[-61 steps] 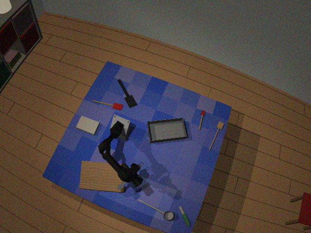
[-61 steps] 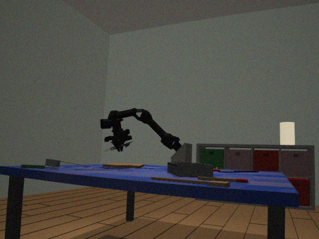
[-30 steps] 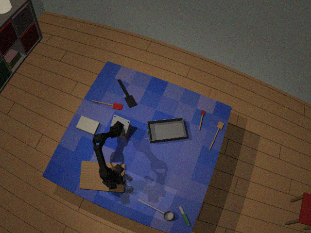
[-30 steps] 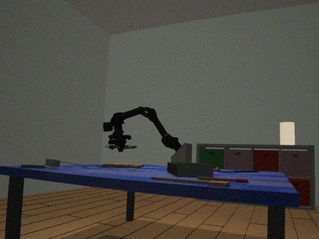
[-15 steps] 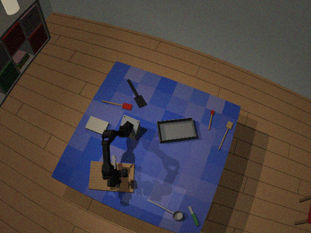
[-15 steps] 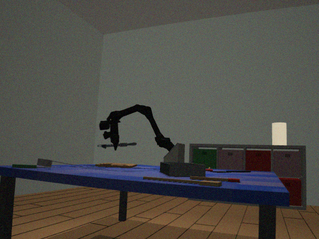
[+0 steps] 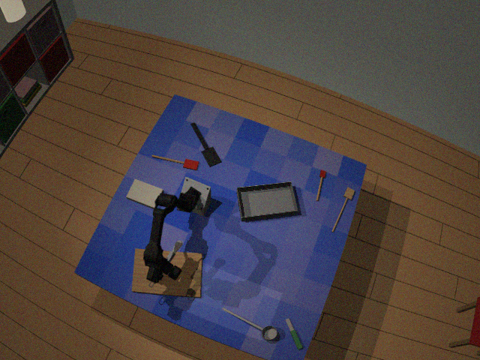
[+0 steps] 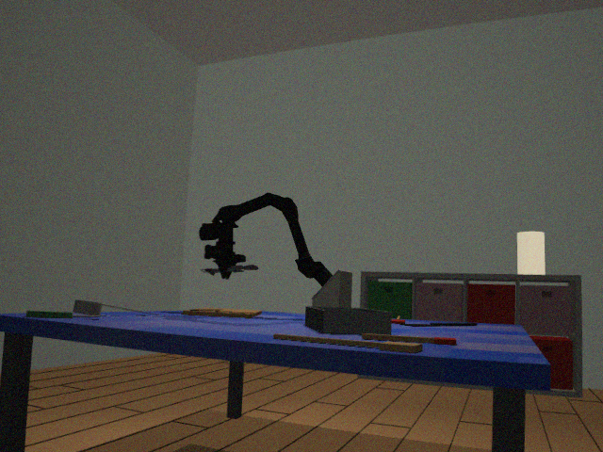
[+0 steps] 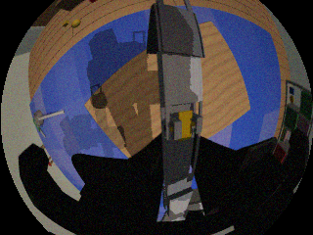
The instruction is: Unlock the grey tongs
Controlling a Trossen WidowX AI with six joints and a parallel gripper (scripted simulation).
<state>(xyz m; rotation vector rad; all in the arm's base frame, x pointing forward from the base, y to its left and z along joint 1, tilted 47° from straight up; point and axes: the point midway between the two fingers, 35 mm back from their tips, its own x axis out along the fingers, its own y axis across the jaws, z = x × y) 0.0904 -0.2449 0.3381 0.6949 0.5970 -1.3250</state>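
My gripper tip is 1 cm past the wooden board and 13 cm above it. The rest, counted from my gripper tip: white block 37 cm behind, 31 cm to the left, 12 cm below; then red spatula 32 cm behind, 58 cm to the left, 13 cm below; then grey roasting tin 23 cm ahead, 62 cm to the left, 11 cm below.
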